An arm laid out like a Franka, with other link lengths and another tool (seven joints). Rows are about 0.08 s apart.
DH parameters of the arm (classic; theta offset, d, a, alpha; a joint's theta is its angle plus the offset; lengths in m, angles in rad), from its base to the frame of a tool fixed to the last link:
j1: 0 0.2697 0 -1.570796
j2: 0 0 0 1.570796
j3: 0 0.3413 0.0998 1.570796
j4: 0 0 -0.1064 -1.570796
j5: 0 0.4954 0 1.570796
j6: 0 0 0.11 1.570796
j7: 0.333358 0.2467 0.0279 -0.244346
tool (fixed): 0 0.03 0 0
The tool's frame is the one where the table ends.
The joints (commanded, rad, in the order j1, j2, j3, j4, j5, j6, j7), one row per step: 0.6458, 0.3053, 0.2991, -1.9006, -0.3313, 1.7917, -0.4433; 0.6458, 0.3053, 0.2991, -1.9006, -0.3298, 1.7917, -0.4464; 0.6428, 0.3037, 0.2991, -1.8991, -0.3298, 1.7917, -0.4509; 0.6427, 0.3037, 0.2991, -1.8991, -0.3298, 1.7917, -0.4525; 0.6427, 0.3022, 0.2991, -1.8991, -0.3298, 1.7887, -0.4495; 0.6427, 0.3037, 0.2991, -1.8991, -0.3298, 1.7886, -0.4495; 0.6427, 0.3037, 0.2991, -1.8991, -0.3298, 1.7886, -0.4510; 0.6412, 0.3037, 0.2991, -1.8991, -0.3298, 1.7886, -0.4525; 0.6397, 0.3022, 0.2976, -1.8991, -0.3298, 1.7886, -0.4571; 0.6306, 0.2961, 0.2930, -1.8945, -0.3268, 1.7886, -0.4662; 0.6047, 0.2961, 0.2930, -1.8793, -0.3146, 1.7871, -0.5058; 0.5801, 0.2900, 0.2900, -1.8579, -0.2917, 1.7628, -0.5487; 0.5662, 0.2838, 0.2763, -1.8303, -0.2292, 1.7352, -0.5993
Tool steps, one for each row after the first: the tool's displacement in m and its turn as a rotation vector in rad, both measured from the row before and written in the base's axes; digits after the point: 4 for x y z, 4 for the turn. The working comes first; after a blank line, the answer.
Tool pose at each row, in the base's axes (x y z in m, rotation vector in rad; the steps are taken from these numbers as rounded here): 0.4605, 0.5133, 0.0626, 2.0938, 1.5129, -0.1787; 0.4601, 0.5135, 0.0625, 2.0933, 1.5165, -0.1800; 0.4623, 0.5129, 0.0643, 2.0943, 1.5182, -0.1778; 0.4623, 0.5129, 0.0643, 2.0934, 1.5200, -0.1780; 0.4622, 0.5122, 0.0653, 2.0943, 1.5153, -0.1792; 0.4619, 0.5120, 0.0642, 2.0938, 1.5156, -0.1813; 0.4619, 0.5120, 0.0642, 2.0929, 1.5174, -0.1814; 0.4626, 0.5114, 0.0642, 2.0932, 1.5176, -0.1821; 0.4643, 0.5102, 0.0652, 2.0928, 1.5194, -0.1818; 0.4730, 0.5065, 0.0712, 2.1042, 1.5134, -0.1761; 0.4875, 0.5010, 0.0780, 2.1200, 1.5312, -0.1799; 0.5001, 0.4922, 0.0910, 2.1403, 1.5437, -0.2011; 0.5055, 0.4897, 0.1056, 2.1943, 1.5668, -0.2369

-0.0004, 0.0002, -0.0001, 0.0007, 0.0023, 0.0019; 0.0022, -0.0006, 0.0018, 0.0023, -0.0002, 0.0009; 0.0000, 0.0000, 0.0000, 0.0000, 0.0007, 0.0014; -0.0001, -0.0007, 0.0010, -0.0018, -0.0012, -0.0032; -0.0003, -0.0002, -0.0011, -0.0010, 0.0013, 0.0000; 0.0000, 0.0000, 0.0000, 0.0001, 0.0006, 0.0014; 0.0007, -0.0006, 0.0000, 0.0000, 0.0006, -0.0002; 0.0017, -0.0012, 0.0010, 0.0006, 0.0005, 0.0012; 0.0087, -0.0037, 0.0060, 0.0078, -0.0026, -0.0074; 0.0145, -0.0055, 0.0068, 0.0176, 0.0159, 0.0017; 0.0126, -0.0088, 0.0130, 0.0122, 0.0255, -0.0066; 0.0054, -0.0025, 0.0146, 0.0362, 0.0503, -0.0191
